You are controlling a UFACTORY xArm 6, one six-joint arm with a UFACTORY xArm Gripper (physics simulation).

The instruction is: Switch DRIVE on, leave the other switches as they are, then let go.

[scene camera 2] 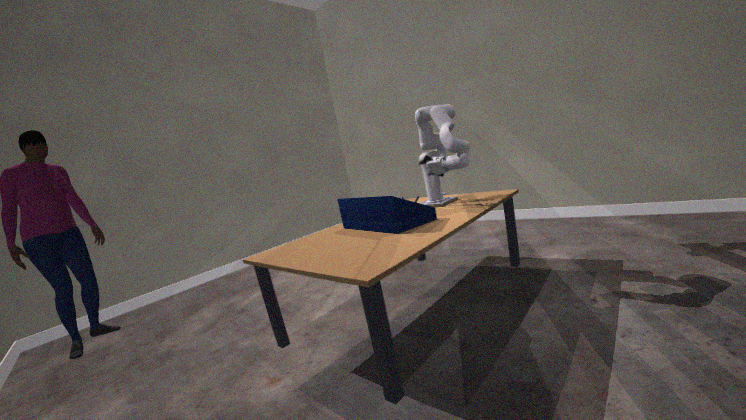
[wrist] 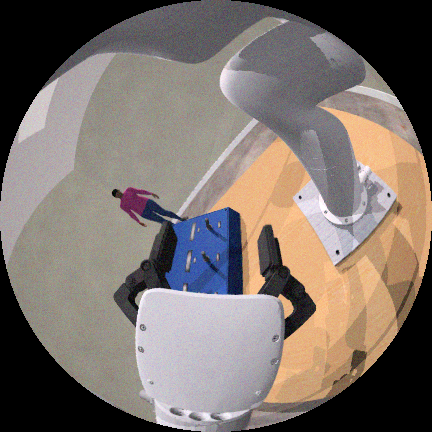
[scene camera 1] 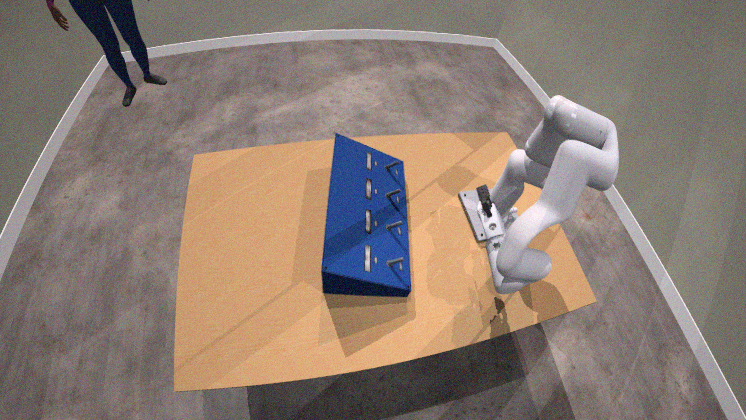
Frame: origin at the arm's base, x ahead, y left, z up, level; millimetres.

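Where they show: gripper, fingertip midpoint: [scene camera 2: 424,168] [wrist: 216,231] [scene camera 1: 485,194]; arm's base, link origin: [scene camera 2: 436,200] [wrist: 342,198].
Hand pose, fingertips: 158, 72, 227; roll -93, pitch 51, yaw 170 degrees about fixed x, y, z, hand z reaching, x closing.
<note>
Each offset is from my fingertips to the top centre of the thing, as dx, dy, dz. "spot": to the spot under its first point. Level surfaces: height alone.
A blue sloped switch panel [scene camera 1: 344,208] [scene camera 2: 370,214] [wrist: 234,255] stands on the table. Several dark levers stand in a row along its robot side, among them one lever @[+268, +111, -118] [scene camera 1: 395,262] nearest the front of scene camera 1's view and another lever @[+209, -244, -118] [scene camera 1: 392,166] at the far end. The label plates @[spot: +350, +99, -127] [scene camera 1: 367,258] are too small to read, so I cannot tell which switch is DRIVE. Two levers show between my fingers in the wrist view; the others are hidden by the gripper body. My gripper [scene camera 1: 483,192] [wrist: 216,231] is open and empty, raised near the robot base, well apart from the panel.
The wooden table @[dz -248] [scene camera 1: 234,313] [scene camera 2: 313,255] [wrist: 310,350] carries the panel and the robot's base plate [scene camera 1: 471,219] [wrist: 330,245]. The arm's own links fold above the base. A person [scene camera 1: 117,36] [scene camera 2: 46,219] [wrist: 137,204] in a magenta top stands on the floor beyond the table.
</note>
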